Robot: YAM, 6 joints.
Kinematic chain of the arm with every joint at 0, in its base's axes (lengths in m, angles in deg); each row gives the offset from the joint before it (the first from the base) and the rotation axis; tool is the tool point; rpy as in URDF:
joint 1: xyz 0 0 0.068 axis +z
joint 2: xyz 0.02 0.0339 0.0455 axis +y
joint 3: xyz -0.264 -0.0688 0 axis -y
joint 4: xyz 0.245 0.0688 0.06 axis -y
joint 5: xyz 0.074 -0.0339 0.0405 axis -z
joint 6: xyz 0.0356 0 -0.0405 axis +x
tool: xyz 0 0 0 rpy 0 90 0
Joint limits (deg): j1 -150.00..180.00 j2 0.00..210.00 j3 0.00..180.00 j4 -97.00..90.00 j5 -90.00..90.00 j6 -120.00..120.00
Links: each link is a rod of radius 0.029 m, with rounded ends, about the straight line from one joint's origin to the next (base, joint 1, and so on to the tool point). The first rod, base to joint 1, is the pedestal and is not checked.
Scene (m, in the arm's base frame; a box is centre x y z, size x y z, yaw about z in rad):
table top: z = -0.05
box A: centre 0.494 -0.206 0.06 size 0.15 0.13 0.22 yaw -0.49
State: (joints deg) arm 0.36 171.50 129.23 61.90 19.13 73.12
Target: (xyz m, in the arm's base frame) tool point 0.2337 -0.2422 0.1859
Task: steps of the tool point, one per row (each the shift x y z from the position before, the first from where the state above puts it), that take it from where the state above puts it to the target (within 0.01 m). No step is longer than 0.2 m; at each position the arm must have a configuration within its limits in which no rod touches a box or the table.
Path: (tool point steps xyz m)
1: -0.0099 -0.0717 0.1472
2: -0.0541 -0.0607 0.1418
3: -0.0917 -0.0367 0.1274
4: -0.1178 -0.0030 0.1046
5: -0.1293 0.0355 0.0751
6: -0.1254 0.0731 0.0406
7: 0.0686 -0.0651 -0.0442
8: 0.0565 -0.0549 -0.0642
9: 0.0411 -0.0414 -0.0788
10: 0.0236 -0.0259 -0.0871
11: 0.0057 -0.0097 -0.0888
12: -0.0115 0.0061 -0.0836
13: -0.0263 0.0201 -0.0724

